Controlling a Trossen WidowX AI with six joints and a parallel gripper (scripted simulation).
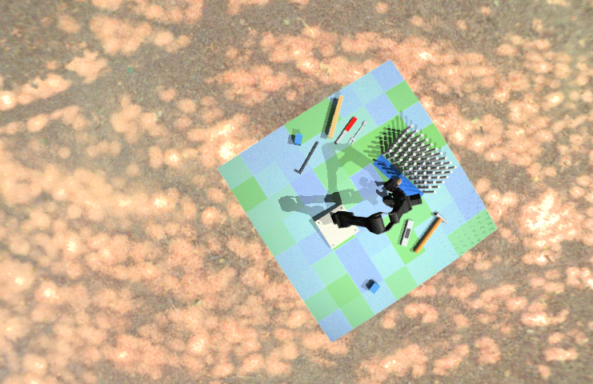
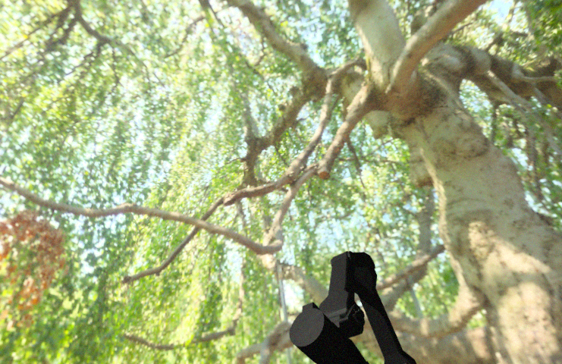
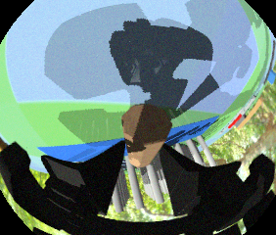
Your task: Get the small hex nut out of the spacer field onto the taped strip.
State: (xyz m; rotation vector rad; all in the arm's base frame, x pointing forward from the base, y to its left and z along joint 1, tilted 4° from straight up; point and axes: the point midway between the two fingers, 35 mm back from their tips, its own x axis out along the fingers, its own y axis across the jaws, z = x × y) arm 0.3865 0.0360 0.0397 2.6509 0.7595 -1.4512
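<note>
Right now the blue taped strip is 50 mm ahead of my gripper tip, 20 mm to the left of it and 20 mm below it. Also, from my gripper tip: grey block (310 mm to the right, 40 mm behind, 10 mm below); red-handled tool (420 mm to the left, 150 mm behind, 10 mm below).
</note>
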